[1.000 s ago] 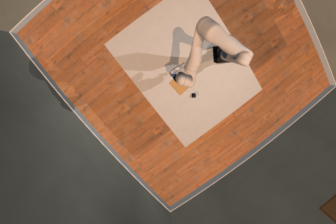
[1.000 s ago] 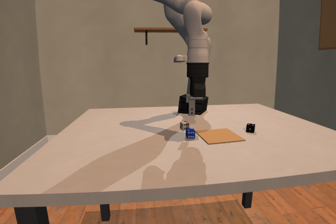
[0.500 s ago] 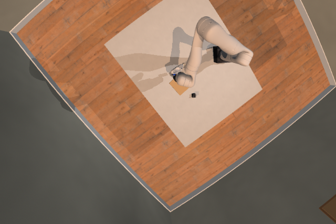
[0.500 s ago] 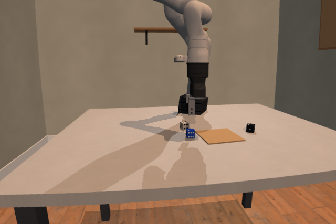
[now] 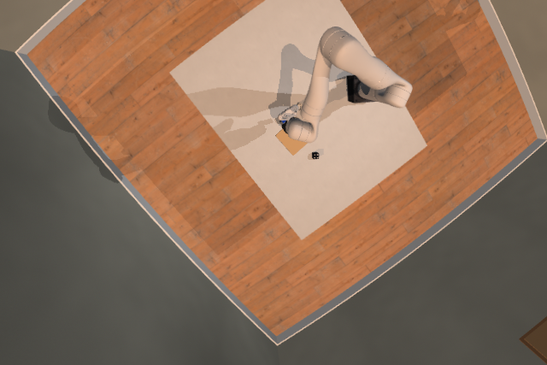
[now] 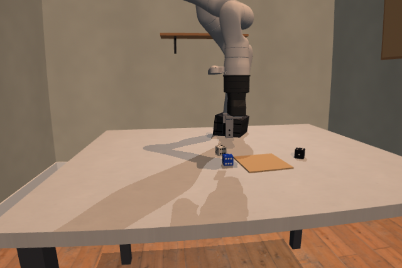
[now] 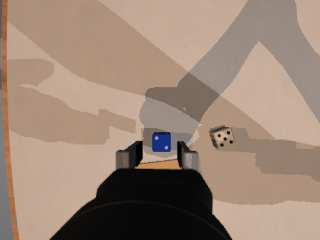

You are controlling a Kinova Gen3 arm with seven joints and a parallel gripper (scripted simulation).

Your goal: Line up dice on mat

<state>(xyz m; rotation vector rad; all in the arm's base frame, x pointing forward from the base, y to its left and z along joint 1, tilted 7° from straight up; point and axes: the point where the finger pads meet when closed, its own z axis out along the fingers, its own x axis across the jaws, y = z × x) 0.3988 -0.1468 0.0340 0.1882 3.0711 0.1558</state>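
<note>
Right now the blue die is 90 mm below my hand. Round my hand: white die: 100 mm behind, 90 mm below, 10 mm to the left; mat: 110 mm to the left, 110 mm below, 10 mm ahead.
</note>
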